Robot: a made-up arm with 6 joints.
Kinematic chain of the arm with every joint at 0, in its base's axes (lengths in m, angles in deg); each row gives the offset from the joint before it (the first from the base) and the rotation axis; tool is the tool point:
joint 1: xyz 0 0 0.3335 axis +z
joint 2: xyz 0 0 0 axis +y
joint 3: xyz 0 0 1.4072 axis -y
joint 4: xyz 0 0 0 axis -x
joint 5: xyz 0.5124 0 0 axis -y
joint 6: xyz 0 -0.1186 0 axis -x
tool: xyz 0 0 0
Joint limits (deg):
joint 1: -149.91..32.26
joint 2: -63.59..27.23
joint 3: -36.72..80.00
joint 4: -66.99..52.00
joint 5: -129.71..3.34
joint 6: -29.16..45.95
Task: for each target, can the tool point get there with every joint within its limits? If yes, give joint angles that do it. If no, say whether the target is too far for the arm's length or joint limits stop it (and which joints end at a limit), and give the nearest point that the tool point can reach.
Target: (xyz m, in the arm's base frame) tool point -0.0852 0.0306 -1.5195
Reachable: no: joint limits stop it (at a limit: joint 1, joint 2, joint 3, joint 4) | nearest point -0.6902 -0.3464 1.0765 | short by 2.692 m
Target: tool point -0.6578 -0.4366 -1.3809
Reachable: no: joint limits stop it (at a limit: joint 2, joint 3, joint 4) | nearest point -0.6434 -0.4270 1.0765 | short by 2.457 m
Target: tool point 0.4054 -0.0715 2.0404
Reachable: yes | joints 6.73 -0.87 35.54 -2.59 -76.32 12.90
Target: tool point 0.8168 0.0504 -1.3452
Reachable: no: joint limits stop it (at a limit: joint 2, joint 3, joint 4) | nearest point 0.7708 0.0476 1.0765 | short by 2.422 m
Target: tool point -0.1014 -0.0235 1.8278
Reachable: yes | joints -65.60 -20.98 6.21 -30.65 -41.77 23.61
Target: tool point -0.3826 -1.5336 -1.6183
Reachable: no: too far | nearest point -0.1917 -0.7684 1.0818 | short by 2.813 m
